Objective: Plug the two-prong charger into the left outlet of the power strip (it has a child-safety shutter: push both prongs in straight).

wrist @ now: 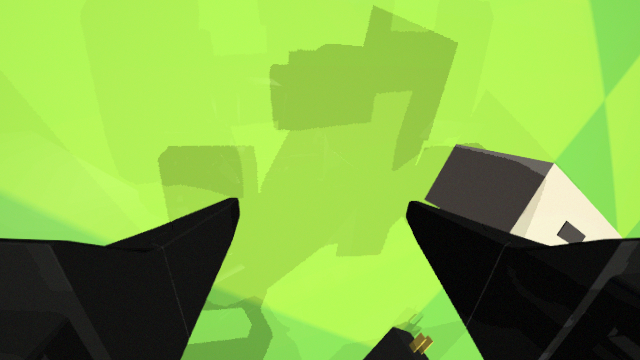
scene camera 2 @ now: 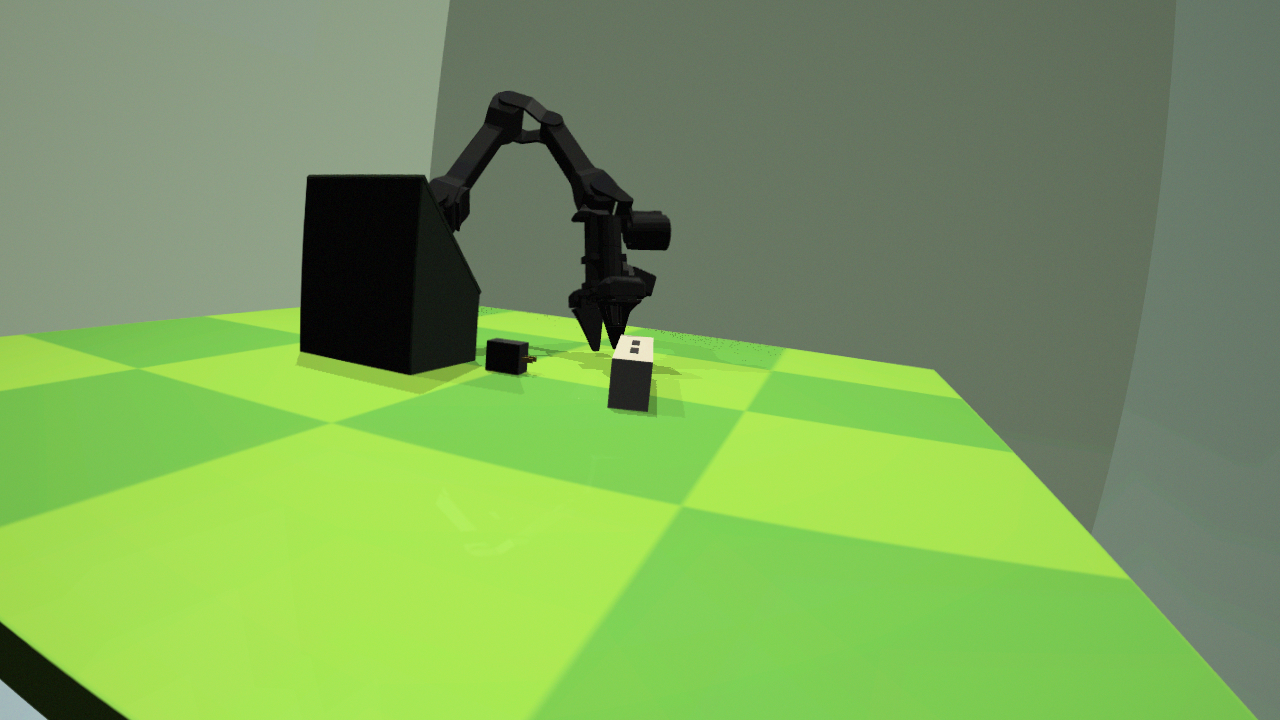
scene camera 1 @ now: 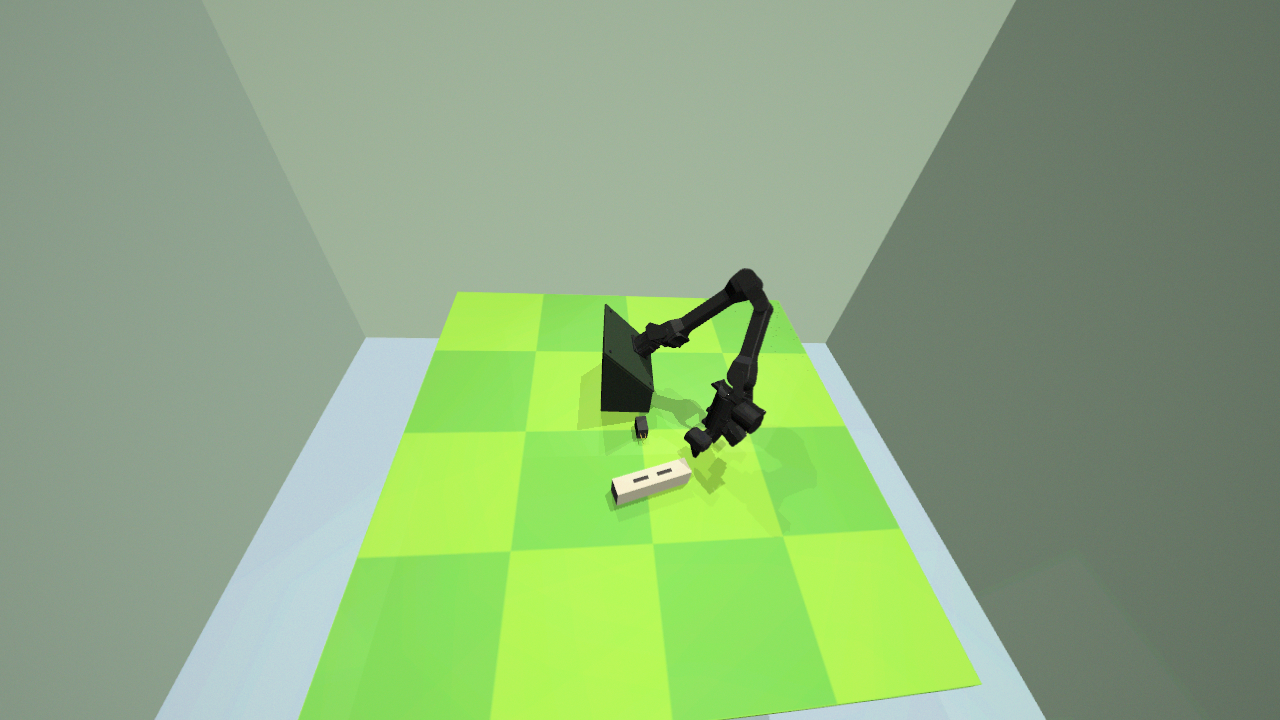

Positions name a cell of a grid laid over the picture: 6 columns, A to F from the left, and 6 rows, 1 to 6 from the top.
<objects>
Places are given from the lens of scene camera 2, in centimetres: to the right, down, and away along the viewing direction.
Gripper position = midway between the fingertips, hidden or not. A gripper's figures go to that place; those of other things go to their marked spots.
my gripper (scene camera 2: C3): -5, -2, 98
black charger (scene camera 2: C3): -17, 0, 83
</objects>
